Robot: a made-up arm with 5 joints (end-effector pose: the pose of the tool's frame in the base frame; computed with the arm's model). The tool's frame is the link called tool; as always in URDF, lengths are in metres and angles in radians.
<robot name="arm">
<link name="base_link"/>
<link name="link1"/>
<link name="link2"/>
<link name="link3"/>
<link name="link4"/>
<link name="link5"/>
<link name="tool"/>
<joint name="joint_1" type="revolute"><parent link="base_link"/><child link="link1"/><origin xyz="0.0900 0.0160 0.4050" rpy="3.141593 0.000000 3.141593"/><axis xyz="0 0 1"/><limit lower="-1.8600" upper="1.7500"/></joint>
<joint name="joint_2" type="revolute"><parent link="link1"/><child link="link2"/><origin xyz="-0.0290 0.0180 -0.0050" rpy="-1.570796 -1.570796 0.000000"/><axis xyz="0 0 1"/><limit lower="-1.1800" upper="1.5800"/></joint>
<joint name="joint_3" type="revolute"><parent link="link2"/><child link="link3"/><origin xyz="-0.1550 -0.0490 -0.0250" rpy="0.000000 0.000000 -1.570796"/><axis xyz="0 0 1"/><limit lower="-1.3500" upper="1.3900"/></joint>
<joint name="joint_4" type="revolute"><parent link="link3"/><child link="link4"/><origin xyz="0.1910 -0.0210 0.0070" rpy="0.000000 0.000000 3.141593"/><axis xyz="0 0 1"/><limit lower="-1.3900" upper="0.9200"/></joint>
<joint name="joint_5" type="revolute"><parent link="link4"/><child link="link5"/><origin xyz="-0.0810 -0.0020 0.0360" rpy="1.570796 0.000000 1.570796"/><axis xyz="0 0 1"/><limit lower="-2.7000" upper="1.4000"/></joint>
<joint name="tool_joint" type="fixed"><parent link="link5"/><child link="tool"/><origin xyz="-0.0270 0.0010 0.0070" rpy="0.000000 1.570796 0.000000"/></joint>
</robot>
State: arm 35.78 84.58 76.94 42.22 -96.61
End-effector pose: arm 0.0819 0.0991 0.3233 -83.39 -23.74 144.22
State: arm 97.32 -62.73 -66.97 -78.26 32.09
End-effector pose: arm 0.1508 0.3124 0.6459 147.91 27.96 82.68
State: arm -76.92 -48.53 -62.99 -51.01 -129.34
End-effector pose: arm -0.0145 -0.1852 0.7264 -50.66 -17.47 -103.08
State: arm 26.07 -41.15 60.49 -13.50 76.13
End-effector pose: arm 0.2954 -0.0733 0.4986 -76.13 5.84 -26.07
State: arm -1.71 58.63 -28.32 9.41 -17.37
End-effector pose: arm 0.4902 0.0730 0.3022 17.37 39.72 1.71
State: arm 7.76 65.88 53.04 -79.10 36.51
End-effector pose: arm 0.2491 0.0152 0.1852 -36.51 39.82 -7.76
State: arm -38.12 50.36 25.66 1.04 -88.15
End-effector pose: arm 0.2563 0.2266 0.2183 88.15 77.06 38.12
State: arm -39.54 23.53 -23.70 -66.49 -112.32
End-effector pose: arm 0.3195 0.2840 0.6257 112.32 -66.66 39.54
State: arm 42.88 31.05 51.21 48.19 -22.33
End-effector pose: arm 0.2168 -0.0373 0.2920 -157.67 49.55 137.12
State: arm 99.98 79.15 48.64 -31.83 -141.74
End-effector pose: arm 0.1235 -0.0935 0.1516 -38.26 84.04 80.02
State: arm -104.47 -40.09 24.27 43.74 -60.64
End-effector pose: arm -0.0189 0.1979 0.5851 60.64 27.92 104.47
